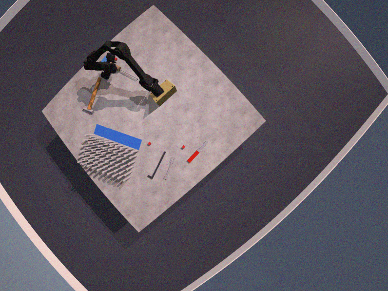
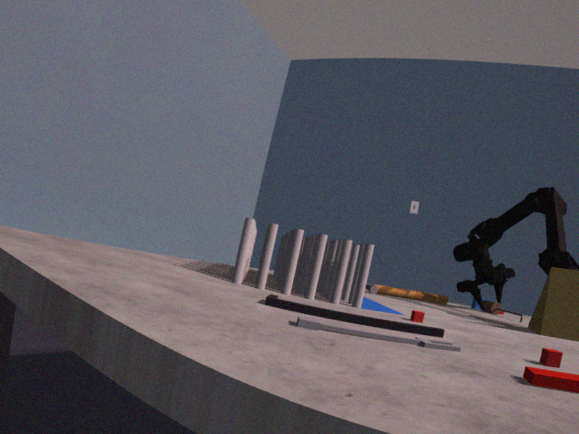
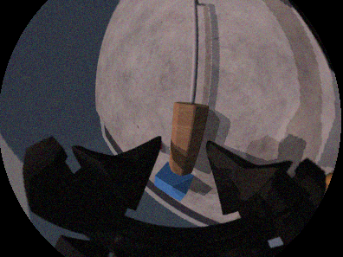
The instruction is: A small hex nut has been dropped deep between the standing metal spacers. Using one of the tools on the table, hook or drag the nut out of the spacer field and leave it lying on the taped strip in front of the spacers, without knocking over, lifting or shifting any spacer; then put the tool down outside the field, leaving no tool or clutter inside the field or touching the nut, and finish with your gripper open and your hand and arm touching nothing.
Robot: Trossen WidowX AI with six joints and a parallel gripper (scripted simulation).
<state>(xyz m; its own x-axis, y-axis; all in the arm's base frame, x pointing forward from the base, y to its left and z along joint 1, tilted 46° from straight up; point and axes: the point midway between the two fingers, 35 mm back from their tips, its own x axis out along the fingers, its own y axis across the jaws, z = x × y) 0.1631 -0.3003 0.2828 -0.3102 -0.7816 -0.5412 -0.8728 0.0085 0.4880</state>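
Right now my gripper tip is 30 mm short of the blue cube and 90 mm to the left of it. Round my gripper tip: hook tool: 40 mm behind, 100 mm to the left, 10 mm below; then grey wrench: 130 mm ahead, 870 mm to the left, 20 mm below; then blue taped strip: 310 mm ahead, 440 mm to the left, 20 mm below.
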